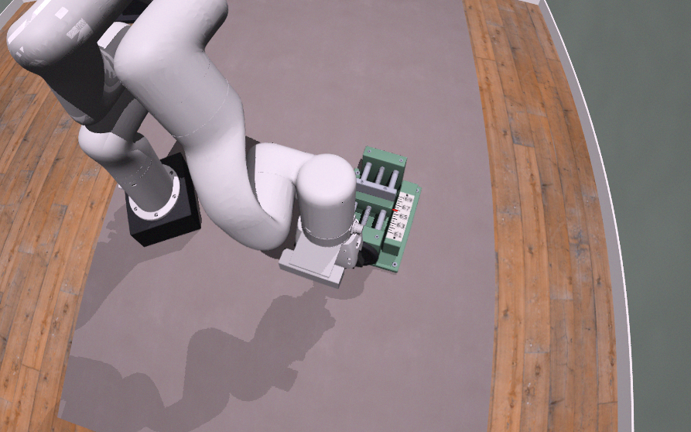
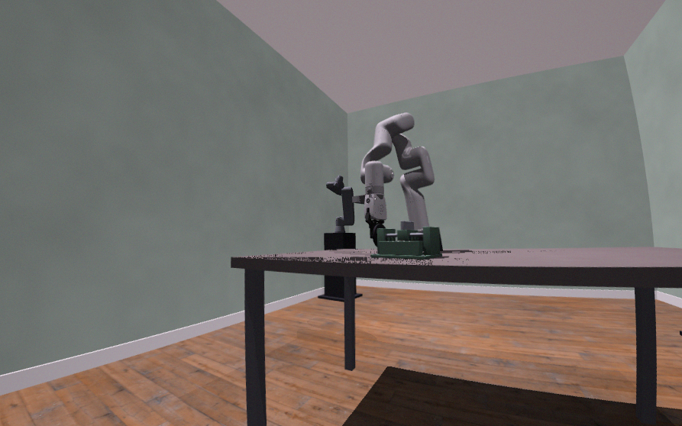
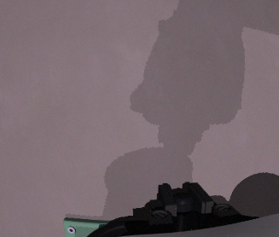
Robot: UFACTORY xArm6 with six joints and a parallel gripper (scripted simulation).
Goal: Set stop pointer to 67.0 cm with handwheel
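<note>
Right now my hand is 2 cm to the right of the black handwheel and 1 cm short of it. Also, from my hand: stop block: 15 cm to the left, 6 cm ahead.
</note>
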